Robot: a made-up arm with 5 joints. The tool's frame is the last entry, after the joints.
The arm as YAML. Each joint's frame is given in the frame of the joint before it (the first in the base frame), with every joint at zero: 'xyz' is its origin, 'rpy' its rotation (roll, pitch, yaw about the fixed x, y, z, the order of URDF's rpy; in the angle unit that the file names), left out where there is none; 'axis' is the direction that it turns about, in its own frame. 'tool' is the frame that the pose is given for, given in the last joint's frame.
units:
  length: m
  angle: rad
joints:
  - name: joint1
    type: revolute
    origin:
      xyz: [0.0, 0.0, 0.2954]
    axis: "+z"
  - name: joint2
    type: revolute
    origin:
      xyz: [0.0, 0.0, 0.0]
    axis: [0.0, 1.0, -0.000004]
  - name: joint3
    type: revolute
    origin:
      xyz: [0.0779, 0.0, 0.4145]
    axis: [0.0, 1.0, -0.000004]
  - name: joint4
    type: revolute
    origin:
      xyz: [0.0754, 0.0, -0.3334]
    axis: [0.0, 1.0, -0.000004]
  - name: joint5
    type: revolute
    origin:
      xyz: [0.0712, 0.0, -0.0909]
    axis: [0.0, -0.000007, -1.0]
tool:
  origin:
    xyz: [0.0, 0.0, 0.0]
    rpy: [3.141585, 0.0, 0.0]
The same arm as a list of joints. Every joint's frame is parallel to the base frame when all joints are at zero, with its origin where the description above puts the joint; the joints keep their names.
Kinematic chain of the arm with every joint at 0, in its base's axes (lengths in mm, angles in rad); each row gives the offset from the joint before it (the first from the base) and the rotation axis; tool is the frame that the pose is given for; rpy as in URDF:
joint1: xyz 0 0 295.4 axis +z
joint2: xyz 0 0 0 axis +y
joint3: xyz 77.9 0 414.5 axis +y
joint4: xyz 75.4 0 -333.4 axis +y
joint5: xyz 71.2 0 -90.9 axis -z
tool: xyz 0 0 0 rpy 3.1416 0 0

